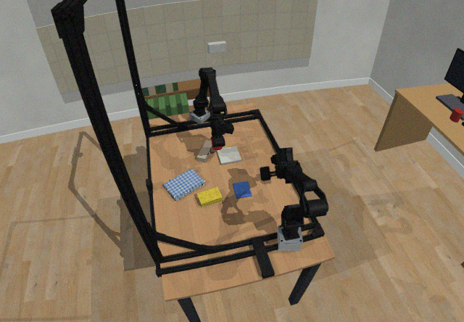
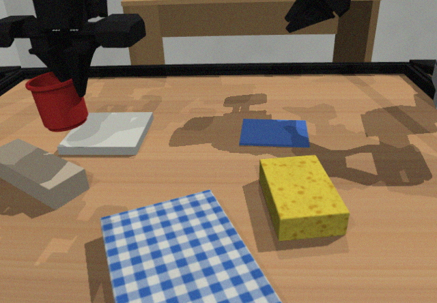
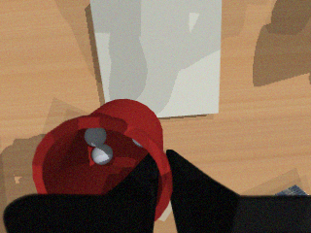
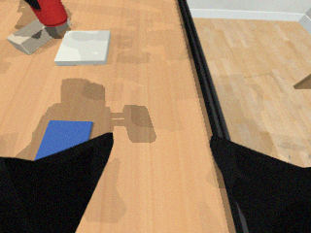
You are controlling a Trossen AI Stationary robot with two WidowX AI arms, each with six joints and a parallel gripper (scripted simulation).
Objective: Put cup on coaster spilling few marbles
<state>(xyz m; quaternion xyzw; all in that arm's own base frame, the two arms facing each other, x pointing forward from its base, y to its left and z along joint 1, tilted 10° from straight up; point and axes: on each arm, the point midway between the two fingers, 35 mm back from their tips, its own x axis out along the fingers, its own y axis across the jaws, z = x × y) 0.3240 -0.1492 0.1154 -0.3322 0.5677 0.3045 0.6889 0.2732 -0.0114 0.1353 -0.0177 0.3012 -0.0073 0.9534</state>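
Now: left hand 4 cm above the red cup, 3 cm to the right of it and 1 cm short of it. Round my left hand: beige block (11 cm below, 7 cm to the left, 5 cm behind); blue flat coaster (27 cm to the right, 12 cm below); grey-white slab (12 cm below, 6 cm ahead, 2 cm to the right).
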